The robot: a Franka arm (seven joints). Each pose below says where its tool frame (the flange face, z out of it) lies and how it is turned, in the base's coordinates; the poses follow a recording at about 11 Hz.
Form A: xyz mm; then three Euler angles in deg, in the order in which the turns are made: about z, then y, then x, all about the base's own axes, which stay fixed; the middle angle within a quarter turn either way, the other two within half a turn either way.
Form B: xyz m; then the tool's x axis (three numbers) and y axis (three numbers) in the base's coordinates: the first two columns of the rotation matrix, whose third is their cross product. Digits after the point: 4 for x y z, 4 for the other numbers.
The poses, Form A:
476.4, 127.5, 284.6, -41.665, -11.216, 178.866
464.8, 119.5, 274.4, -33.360, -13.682, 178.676
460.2, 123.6, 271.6, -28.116, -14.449, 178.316
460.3, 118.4, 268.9, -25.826, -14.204, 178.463
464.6, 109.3, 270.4, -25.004, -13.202, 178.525
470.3, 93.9, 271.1, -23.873, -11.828, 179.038
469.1, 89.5, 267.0, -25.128, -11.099, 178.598
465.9, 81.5, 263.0, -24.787, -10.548, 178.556
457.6, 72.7, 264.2, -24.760, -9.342, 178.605
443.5, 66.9, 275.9, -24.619, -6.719, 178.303
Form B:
0.4764, 0.1275, 0.2846, 0.7328, 0.6618, -0.1584, 0.6521, -0.7495, -0.1145
0.4648, 0.1195, 0.2744, 0.8115, 0.5452, -0.2102, 0.5343, -0.8380, -0.1107
0.4602, 0.1236, 0.2716, 0.8541, 0.4646, -0.2338, 0.4564, -0.8851, -0.0916
0.4603, 0.1184, 0.2689, 0.8726, 0.4296, -0.2325, 0.4223, -0.9027, -0.0827
0.4646, 0.1093, 0.2704, 0.8823, 0.4172, -0.2178, 0.4115, -0.9085, -0.0732
0.4703, 0.0939, 0.2711, 0.8950, 0.4015, -0.1942, 0.3961, -0.9157, -0.0676
0.4691, 0.0895, 0.2670, 0.8884, 0.4203, -0.1846, 0.4167, -0.9071, -0.0596
0.4659, 0.0815, 0.2630, 0.8925, 0.4149, -0.1767, 0.4122, -0.9095, -0.0538
0.4576, 0.0727, 0.2642, 0.8960, 0.4151, -0.1576, 0.4133, -0.9095, -0.0459
0.4435, 0.0669, 0.2759, 0.9029, 0.4132, -0.1187, 0.4137, -0.9101, -0.0218

